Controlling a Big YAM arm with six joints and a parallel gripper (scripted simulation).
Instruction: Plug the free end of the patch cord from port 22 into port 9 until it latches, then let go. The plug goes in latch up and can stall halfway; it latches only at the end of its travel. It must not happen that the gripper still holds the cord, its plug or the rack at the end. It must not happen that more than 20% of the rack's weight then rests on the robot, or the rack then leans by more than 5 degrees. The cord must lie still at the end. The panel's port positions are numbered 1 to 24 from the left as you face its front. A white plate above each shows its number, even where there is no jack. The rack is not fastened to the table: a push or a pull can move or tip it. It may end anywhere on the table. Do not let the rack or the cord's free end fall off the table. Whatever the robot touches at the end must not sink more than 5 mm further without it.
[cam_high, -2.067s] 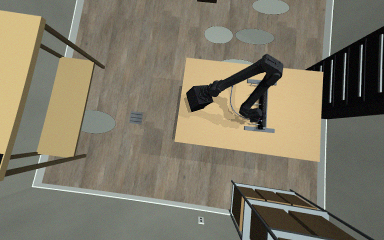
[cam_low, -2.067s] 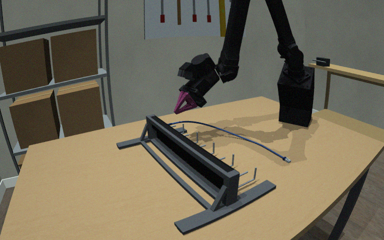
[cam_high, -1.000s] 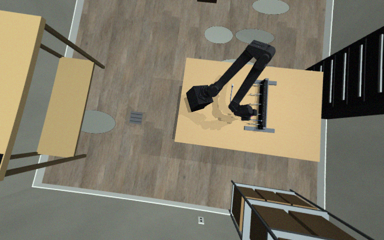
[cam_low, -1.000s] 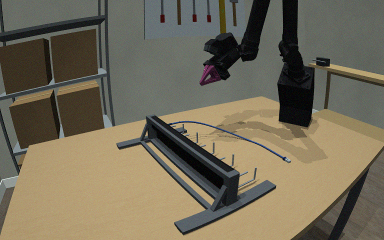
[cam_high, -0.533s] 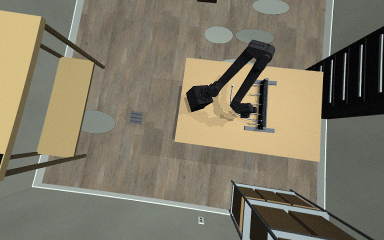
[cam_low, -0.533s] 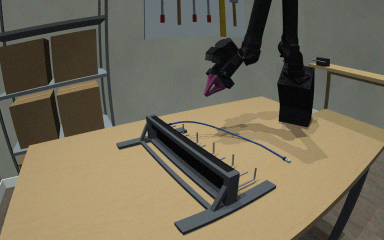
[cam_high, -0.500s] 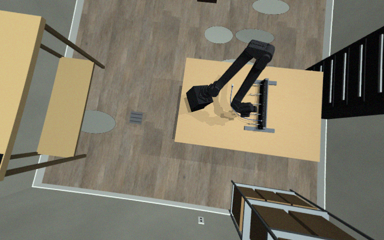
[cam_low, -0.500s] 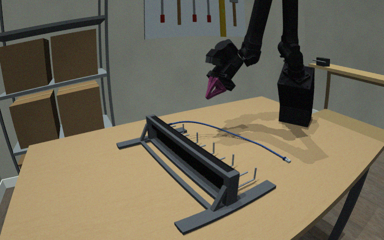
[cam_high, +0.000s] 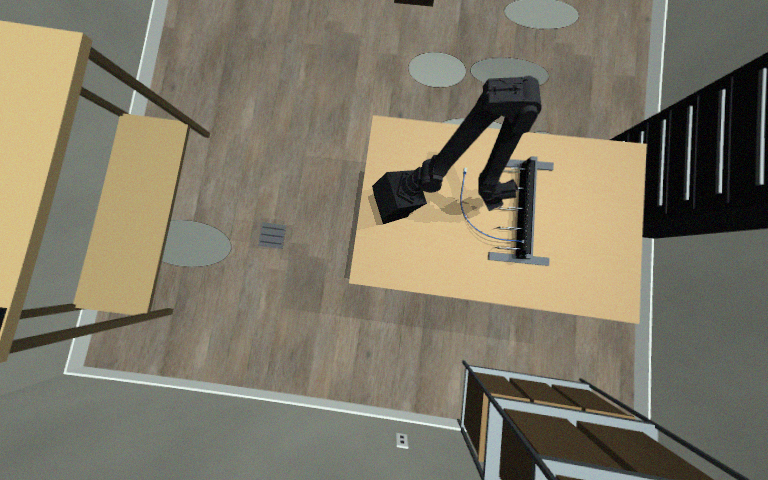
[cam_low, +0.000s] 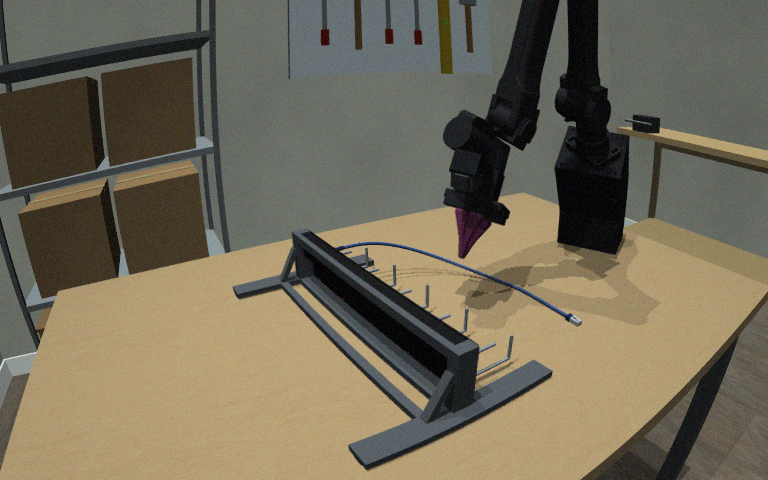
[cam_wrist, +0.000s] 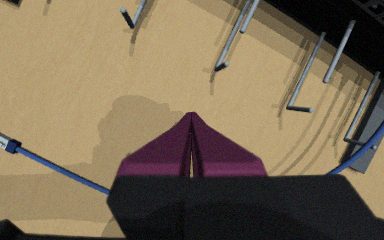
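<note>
The grey plug lies 160 mm behind my hand, 140 mm to the left of it and 90 mm below it.
</note>
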